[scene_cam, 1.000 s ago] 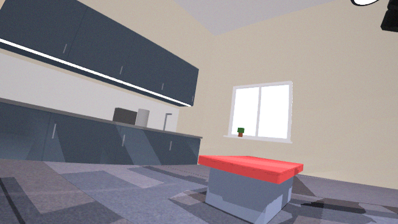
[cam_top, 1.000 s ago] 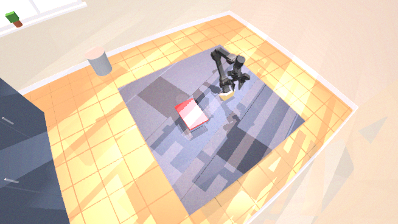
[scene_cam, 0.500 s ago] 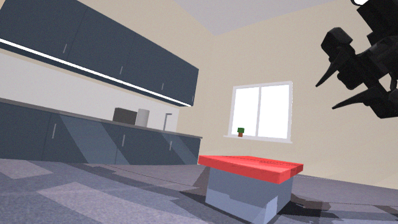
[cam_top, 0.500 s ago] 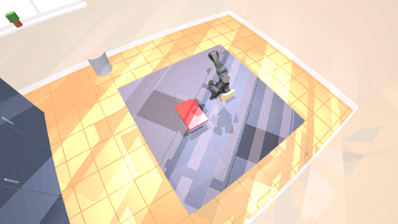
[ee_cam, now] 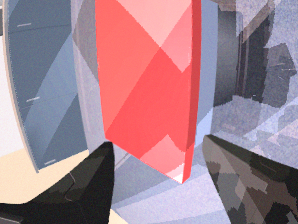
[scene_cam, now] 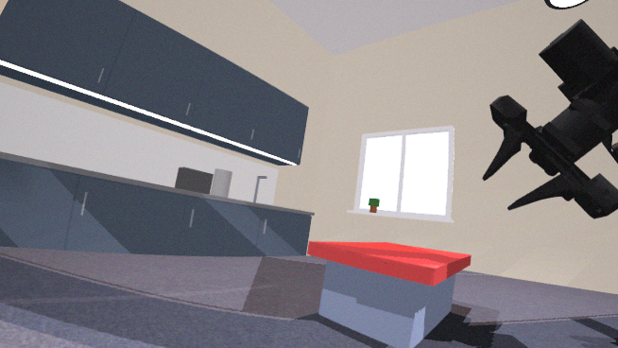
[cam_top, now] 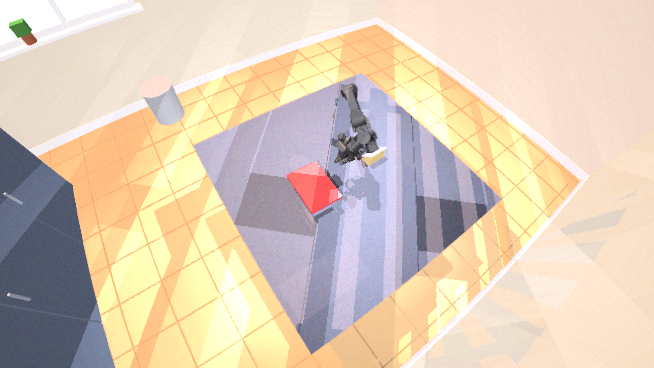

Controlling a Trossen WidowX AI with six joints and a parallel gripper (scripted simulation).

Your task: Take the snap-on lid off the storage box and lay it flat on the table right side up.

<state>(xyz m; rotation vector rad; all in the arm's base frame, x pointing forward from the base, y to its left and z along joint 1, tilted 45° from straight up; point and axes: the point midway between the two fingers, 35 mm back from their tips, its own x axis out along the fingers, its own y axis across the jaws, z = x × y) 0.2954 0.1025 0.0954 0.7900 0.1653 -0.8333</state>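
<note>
Now: gripper tip 13 cm short of the lid, 3 cm to the left of it and 10 cm above it. The rest, counted from my gripper tip: storage box 13 cm ahead, 3 cm to the right, 15 cm below.
</note>
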